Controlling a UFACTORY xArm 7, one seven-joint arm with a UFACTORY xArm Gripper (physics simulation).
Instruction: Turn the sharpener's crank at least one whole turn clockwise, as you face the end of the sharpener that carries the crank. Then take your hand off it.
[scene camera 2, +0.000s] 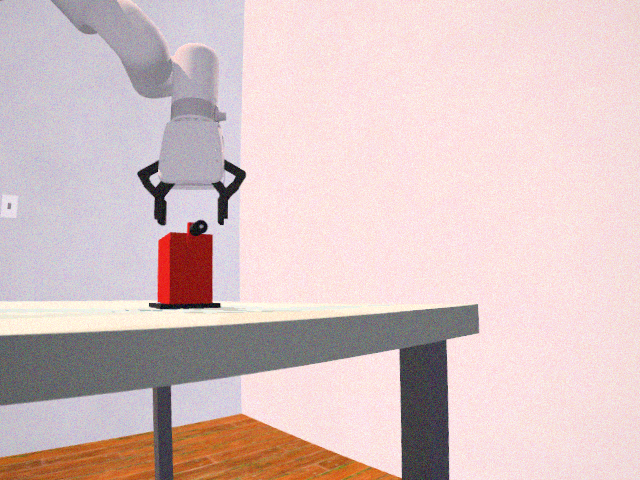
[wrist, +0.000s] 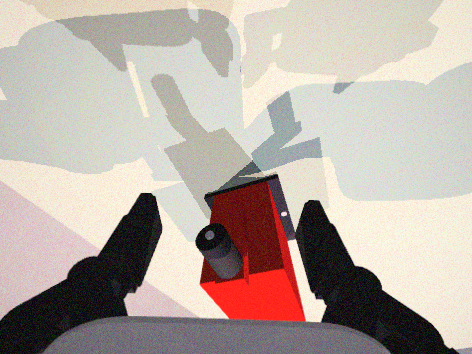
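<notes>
The gripper's there in the pictures, and you get it in the wrist view as well. There's also a black crank knob that the pictures show.
</notes>
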